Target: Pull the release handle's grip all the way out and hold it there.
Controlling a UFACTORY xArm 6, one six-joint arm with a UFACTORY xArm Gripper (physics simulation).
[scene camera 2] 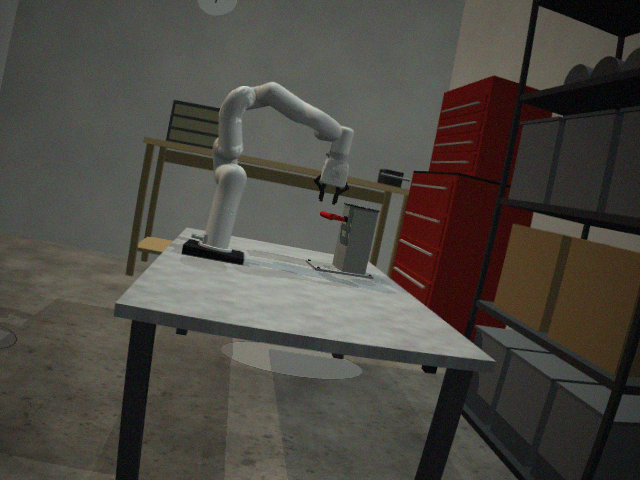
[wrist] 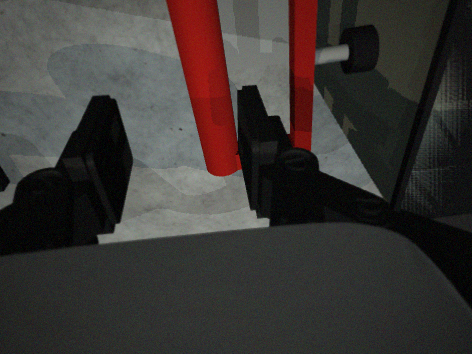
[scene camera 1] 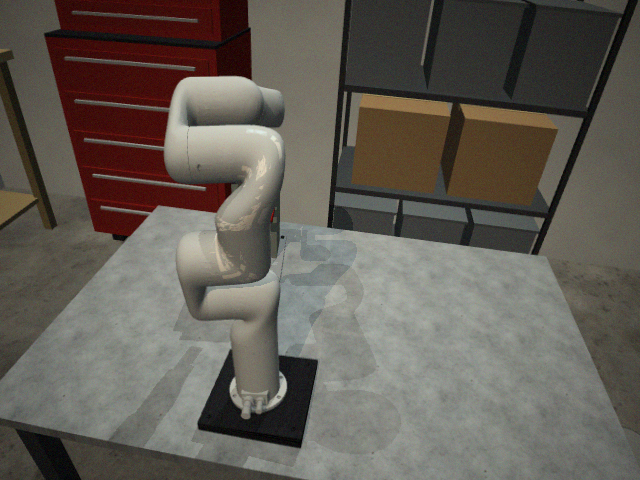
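The release handle's red grip [scene camera 1: 272, 214] [scene camera 2: 327, 215] [wrist: 200, 85] sticks out from the upper side of an upright grey-green housing [scene camera 2: 357, 240] [scene camera 1: 275, 246]. In the wrist view its round bar shows between the finger lines, close to the right finger, and its flat inner bar [wrist: 303, 65] lies beyond that finger. A pale rod [wrist: 332, 54] runs from the inner bar to a black collar [wrist: 363, 49] on the housing. My gripper [scene camera 2: 328, 200] [wrist: 182, 124] is partly open and empty, pointing down a little above the grip. The arm hides the gripper in scene camera 1.
The housing stands on a thin base plate on the grey table [scene camera 1: 454, 330] [scene camera 2: 289, 304]. The arm's black base plate [scene camera 1: 299, 397] [scene camera 2: 211, 252] is at the other side. Behind are a red drawer cabinet [scene camera 1: 139, 56] [scene camera 2: 434, 222], a wooden workbench [scene camera 2: 289, 173] and a shelf rack [scene camera 1: 465, 104].
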